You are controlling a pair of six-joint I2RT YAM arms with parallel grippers.
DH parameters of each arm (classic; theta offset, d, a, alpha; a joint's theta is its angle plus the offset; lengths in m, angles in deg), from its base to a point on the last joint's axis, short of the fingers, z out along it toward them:
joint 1: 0 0.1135 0.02 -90
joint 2: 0 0 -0.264 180
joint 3: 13.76 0 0.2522 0
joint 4: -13.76 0 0.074 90
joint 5: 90 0 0 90
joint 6: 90 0.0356 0 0
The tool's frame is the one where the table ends.
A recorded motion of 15 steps. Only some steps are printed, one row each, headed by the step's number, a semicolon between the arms.
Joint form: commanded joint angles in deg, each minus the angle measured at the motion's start. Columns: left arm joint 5, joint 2, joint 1, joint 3, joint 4, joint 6; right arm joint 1, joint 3, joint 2, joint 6, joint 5, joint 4.
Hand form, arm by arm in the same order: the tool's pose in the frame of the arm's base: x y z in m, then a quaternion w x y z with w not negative. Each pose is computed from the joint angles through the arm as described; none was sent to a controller.
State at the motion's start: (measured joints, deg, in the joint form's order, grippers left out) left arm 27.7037 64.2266 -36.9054 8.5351 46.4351 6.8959; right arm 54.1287 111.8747 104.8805 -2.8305 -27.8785 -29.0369
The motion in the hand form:
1: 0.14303 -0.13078 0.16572 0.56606 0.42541 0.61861 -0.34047; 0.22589 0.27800 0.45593 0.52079 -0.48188 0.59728 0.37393
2: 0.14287 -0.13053 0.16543 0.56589 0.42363 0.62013 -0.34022; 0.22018 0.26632 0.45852 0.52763 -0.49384 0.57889 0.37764
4: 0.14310 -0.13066 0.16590 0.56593 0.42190 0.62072 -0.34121; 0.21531 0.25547 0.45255 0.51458 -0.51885 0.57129 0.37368
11: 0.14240 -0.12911 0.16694 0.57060 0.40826 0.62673 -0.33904; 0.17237 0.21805 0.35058 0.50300 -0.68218 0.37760 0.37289
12: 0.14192 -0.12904 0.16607 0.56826 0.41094 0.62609 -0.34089; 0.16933 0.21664 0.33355 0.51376 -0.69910 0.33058 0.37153
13: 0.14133 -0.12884 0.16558 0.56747 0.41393 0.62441 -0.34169; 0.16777 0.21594 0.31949 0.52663 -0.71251 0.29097 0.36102
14: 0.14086 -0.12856 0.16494 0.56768 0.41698 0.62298 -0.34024; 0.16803 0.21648 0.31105 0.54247 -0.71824 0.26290 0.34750
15: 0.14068 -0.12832 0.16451 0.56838 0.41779 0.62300 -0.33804; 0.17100 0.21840 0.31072 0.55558 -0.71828 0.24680 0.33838
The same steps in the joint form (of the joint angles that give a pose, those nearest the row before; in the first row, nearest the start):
1: 0.06 -1.10 -0.62 -0.96 0.85 0.47; -5.69 -11.97 -14.43 -5.38 2.19 8.20
2: -0.13 -1.15 -0.63 -1.05 0.85 0.29; -6.49 -14.44 -17.07 -6.93 -0.15 9.11
4: -0.18 -1.17 -0.62 -0.97 0.85 0.03; -7.38 -16.89 -19.28 -10.11 -2.96 6.79
11: -1.63 -2.10 -0.62 -1.30 0.85 -1.17; -8.07 -50.13 -33.92 -36.85 -21.98 18.68
12: -1.21 -2.01 -0.62 -1.42 0.85 -1.07; -8.07 -54.74 -34.57 -41.36 -25.10 23.22
13: -0.86 -2.08 -0.63 -1.56 0.85 -0.83; -8.07 -58.23 -34.72 -45.92 -26.84 26.90
14: -0.73 -2.12 -0.62 -1.71 0.85 -0.39; -8.07 -60.49 -34.51 -48.81 -27.37 30.68
15: -0.88 -2.15 -0.62 -1.80 0.84 -0.13; -8.26 -60.69 -33.79 -49.94 -27.62 33.20

